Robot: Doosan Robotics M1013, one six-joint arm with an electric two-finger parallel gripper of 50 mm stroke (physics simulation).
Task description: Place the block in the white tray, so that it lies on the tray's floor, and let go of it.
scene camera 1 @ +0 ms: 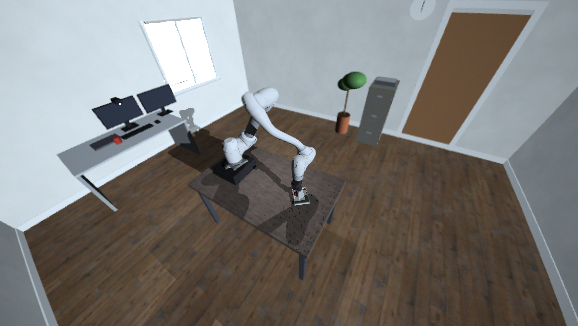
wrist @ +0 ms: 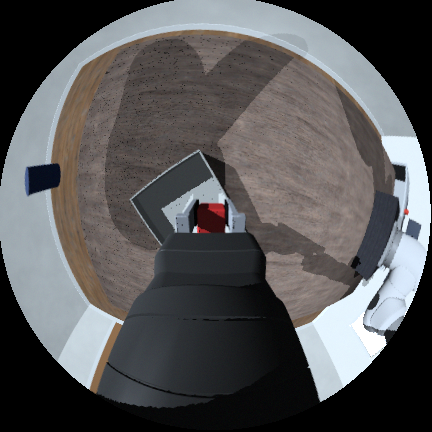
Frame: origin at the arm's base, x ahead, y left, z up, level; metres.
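Seen in the pictures: gripper, between the fingertips: [scene camera 1: 296,195] [wrist: 211,207]; arm's base, origin of its link: [scene camera 1: 236,162] [wrist: 387,244].
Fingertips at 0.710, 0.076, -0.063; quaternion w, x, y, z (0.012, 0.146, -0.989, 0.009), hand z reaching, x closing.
Pixels of each thing's top centre, then the offset from my fingertips to it, as dx, dy, dz. Level surfaces: height alone.
- red block, centre of its top: [wrist: 211,226] [scene camera 1: 296,192] -0.004, +0.015, +0.026
- white tray, centre of its top: [wrist: 190,224] [scene camera 1: 300,195] +0.020, +0.038, -0.020
- table, height of its surface: dz -0.040
The red block [wrist: 211,218] [scene camera 1: 296,193] is held between the two fingers of my gripper [wrist: 211,207] [scene camera 1: 297,192], which is shut on it. The white tray [wrist: 165,175] [scene camera 1: 301,204] sits on the table, turned at an angle in the wrist view. The gripper and block are over the tray, toward its right side in the wrist view. The near part of the tray is hidden behind the gripper in the wrist view. The gap between the block's underside and the tray's floor cannot be made out.
The table [scene camera 1: 260,197] [wrist: 300,125] carries the arm's dark base block [scene camera 1: 235,172] [wrist: 378,235] at its far left in the scene view. A desk [scene camera 1: 90,159] with two monitors, a potted plant [scene camera 1: 343,123] and a filing cabinet [scene camera 1: 376,115] stand away from the table.
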